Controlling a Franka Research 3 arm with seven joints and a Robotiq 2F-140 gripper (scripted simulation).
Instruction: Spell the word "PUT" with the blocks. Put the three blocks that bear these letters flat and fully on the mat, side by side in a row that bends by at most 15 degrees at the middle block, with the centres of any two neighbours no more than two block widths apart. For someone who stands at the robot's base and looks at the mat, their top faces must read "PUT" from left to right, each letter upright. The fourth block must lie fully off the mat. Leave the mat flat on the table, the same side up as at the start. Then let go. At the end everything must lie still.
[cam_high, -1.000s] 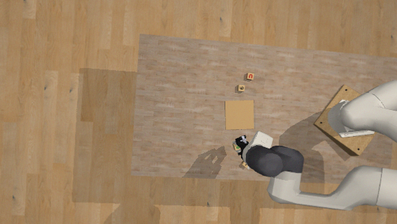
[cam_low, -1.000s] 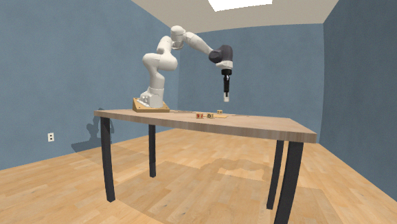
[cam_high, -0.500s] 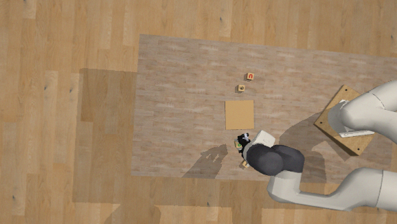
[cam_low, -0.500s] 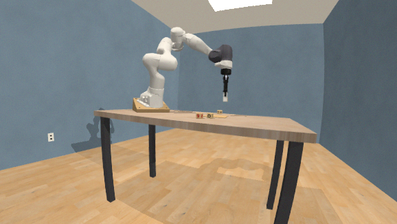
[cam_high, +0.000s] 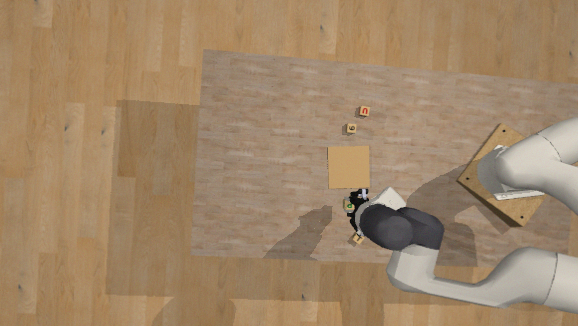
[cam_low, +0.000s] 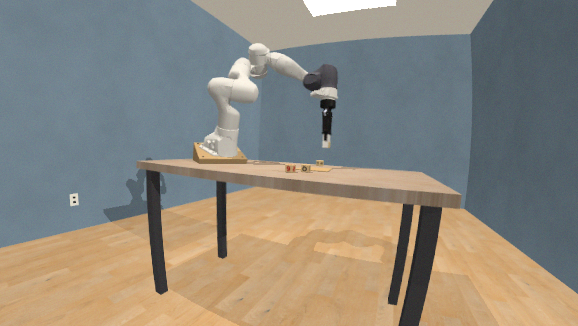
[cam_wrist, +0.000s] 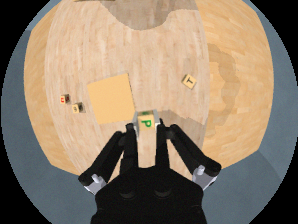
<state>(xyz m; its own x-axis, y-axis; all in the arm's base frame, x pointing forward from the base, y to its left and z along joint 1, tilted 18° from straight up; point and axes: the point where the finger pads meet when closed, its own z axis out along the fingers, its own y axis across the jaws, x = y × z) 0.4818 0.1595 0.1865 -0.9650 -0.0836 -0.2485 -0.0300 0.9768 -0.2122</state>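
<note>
Now: the tan mat 130 mm below my hand, 110 mm to the right of it and 20 mm behind it. Round my hand: T block (120 mm to the left, 120 mm below, 60 mm behind); green P block (20 mm below); block marked 6 (240 mm to the right, 120 mm below, 20 mm behind).
</note>
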